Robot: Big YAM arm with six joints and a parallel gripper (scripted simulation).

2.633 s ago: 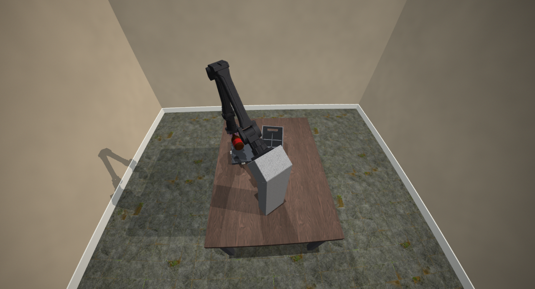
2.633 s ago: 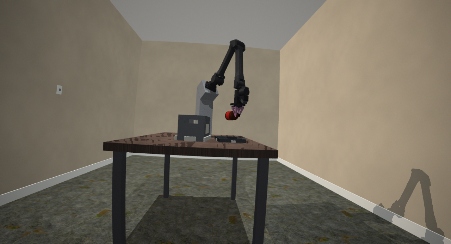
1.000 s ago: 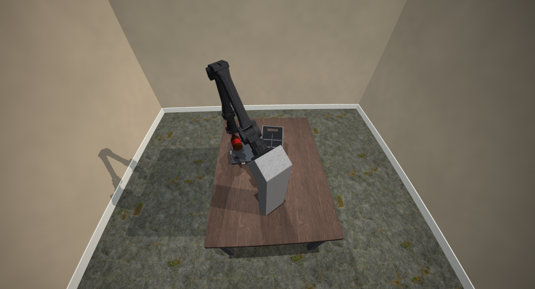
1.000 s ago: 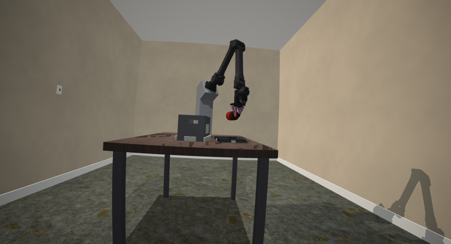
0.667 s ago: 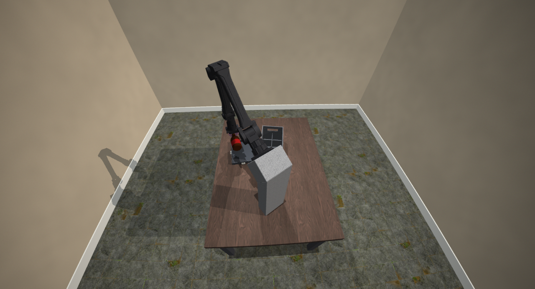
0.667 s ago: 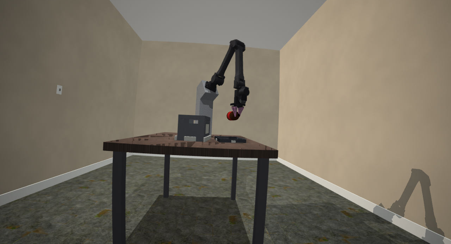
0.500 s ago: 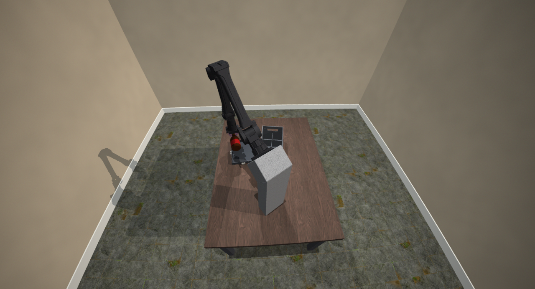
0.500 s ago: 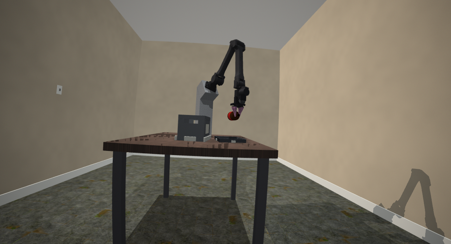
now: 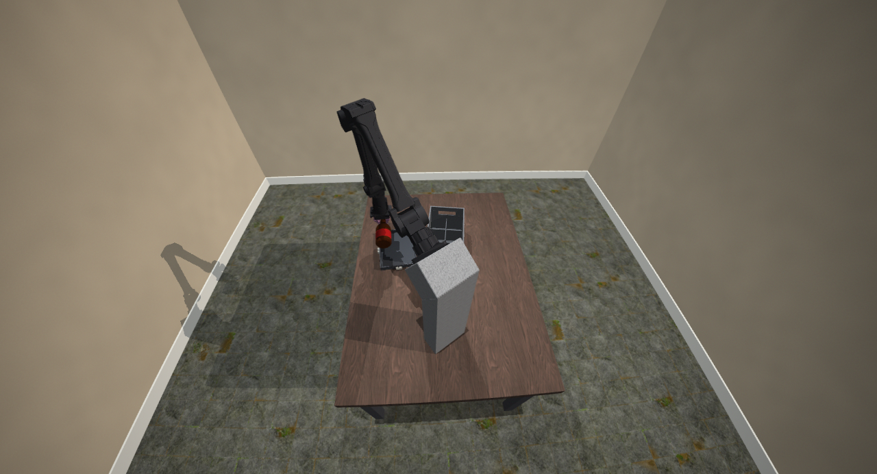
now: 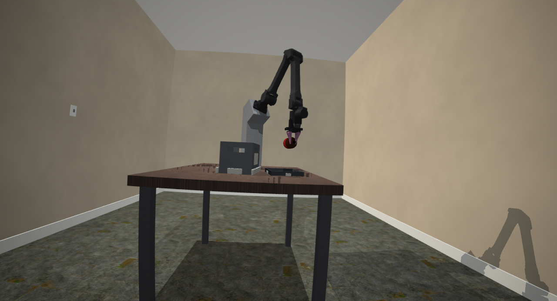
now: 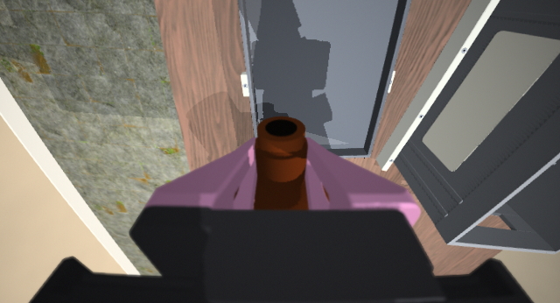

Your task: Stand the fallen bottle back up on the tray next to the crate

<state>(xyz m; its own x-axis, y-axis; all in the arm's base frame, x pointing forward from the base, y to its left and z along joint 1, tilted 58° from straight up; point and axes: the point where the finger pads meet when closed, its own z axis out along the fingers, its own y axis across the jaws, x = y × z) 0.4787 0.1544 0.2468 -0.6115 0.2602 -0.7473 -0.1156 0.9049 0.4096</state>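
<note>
The brown bottle lies 5 cm behind my hand and 1 cm to the right of it. The rest, counted from my hand: dark grey tray (18 cm below, 5 cm to the right, 1 cm behind); then dark crate (31 cm to the right, 11 cm below, 2 cm ahead).
</note>
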